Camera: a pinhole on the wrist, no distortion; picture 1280 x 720 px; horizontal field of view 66.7 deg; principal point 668.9 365.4 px. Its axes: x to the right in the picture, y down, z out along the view. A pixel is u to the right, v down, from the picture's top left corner.
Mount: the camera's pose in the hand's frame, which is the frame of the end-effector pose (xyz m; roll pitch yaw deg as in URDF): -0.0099 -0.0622 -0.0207 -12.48 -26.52 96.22
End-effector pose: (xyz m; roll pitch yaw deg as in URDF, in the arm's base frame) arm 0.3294 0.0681 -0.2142 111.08 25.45 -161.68
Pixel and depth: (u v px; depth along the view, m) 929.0 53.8 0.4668
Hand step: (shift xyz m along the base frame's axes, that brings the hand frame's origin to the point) -0.0286 0.3925 -0.3105
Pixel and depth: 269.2 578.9 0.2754
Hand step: 0.2092 0.1146 -0.2501
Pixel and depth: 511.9 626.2 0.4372
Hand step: 0.2799 0.2710 -0.2920
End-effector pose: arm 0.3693 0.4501 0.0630 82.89 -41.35 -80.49
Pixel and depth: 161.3 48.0 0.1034
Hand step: -0.0524 -0.1174 -0.1049
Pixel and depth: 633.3 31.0 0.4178
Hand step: -0.3583 -0.2536 -0.1223
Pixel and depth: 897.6 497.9 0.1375
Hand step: -0.1175 -0.0332 -0.0976
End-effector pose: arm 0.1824 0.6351 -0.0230 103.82 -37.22 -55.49
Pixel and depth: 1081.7 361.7 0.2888
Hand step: -0.1920 -0.1761 -0.1621
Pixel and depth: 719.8 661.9 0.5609
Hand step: -0.2909 -0.2231 -0.4789
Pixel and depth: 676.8 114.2 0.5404
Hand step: -0.1679 -0.4510 -0.3045
